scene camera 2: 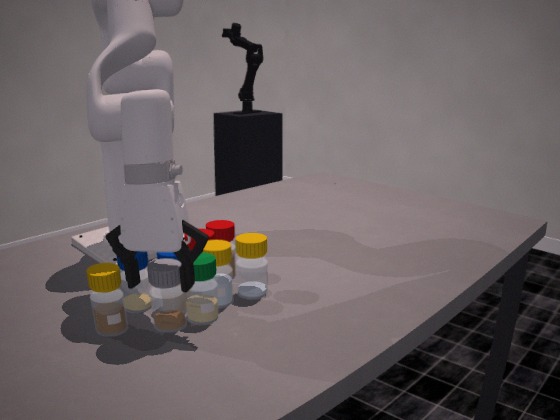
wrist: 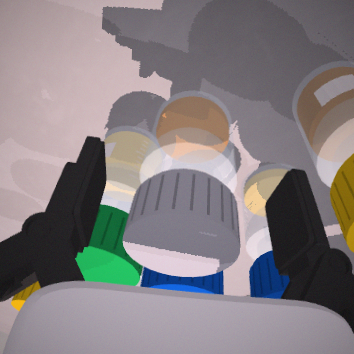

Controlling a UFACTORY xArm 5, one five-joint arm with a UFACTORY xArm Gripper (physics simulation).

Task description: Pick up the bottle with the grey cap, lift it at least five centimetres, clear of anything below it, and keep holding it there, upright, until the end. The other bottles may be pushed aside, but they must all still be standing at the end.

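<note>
The bottle with the grey cap stands upright on the table, with brown contents low in its clear body. My gripper is open and empty. Its black fingers stand one on each side of the grey cap, with a gap on both sides in the wrist view. The green-capped bottle stands close beside it, near one finger. A blue-capped bottle stands by the other finger. Another blue cap shows behind the grey one, partly hidden by my gripper.
A yellow-capped bottle with brown contents stands to one side. Two more yellow-capped bottles, one nearer and one farther right, and two red caps, one clearer, are upright behind. A pale base plate lies at the back left.
</note>
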